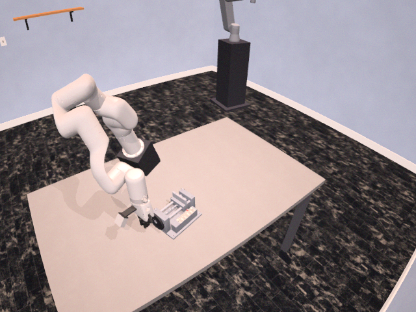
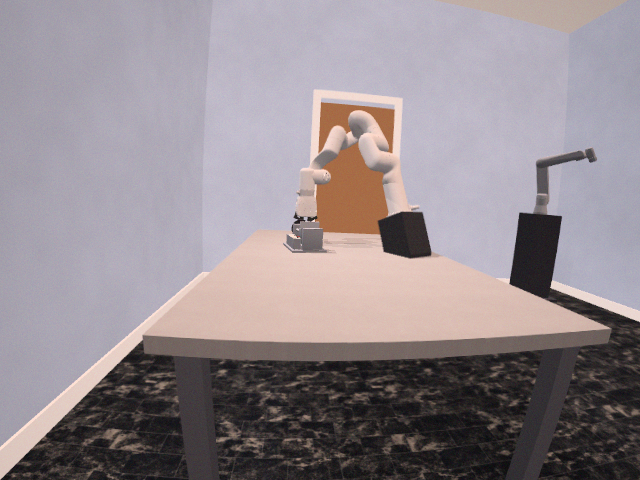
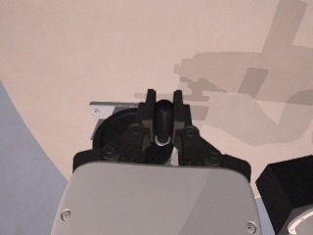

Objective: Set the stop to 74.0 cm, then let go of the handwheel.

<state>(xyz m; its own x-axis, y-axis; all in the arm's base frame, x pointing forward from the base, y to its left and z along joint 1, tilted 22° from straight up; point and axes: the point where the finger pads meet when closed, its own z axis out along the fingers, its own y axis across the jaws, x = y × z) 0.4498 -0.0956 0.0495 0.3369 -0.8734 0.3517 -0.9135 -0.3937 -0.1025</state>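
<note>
Now: hand 3 cm to the right of the black handwheel. Also, from my hand: handwheel knob: 1 cm to the left; sliding stop block: 2 cm behind, 19 cm to the left, 1 cm above.
</note>
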